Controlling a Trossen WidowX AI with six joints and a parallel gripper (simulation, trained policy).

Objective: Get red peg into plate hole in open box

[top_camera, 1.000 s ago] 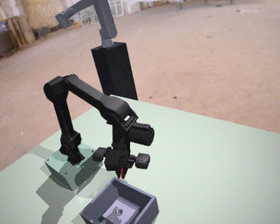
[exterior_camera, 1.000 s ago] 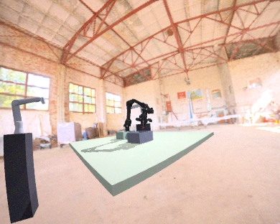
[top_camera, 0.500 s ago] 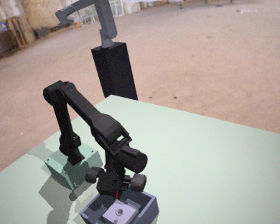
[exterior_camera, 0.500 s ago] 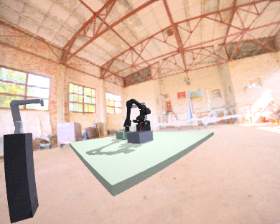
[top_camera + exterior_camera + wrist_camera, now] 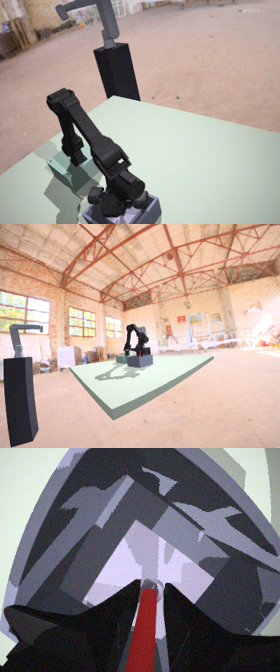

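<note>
My gripper tip is 20 mm to the right of the red peg, 20 mm below it and 10 mm past it. Round my gripper tip: grey box (50 mm below, 10 mm to the left, 10 mm behind).
</note>
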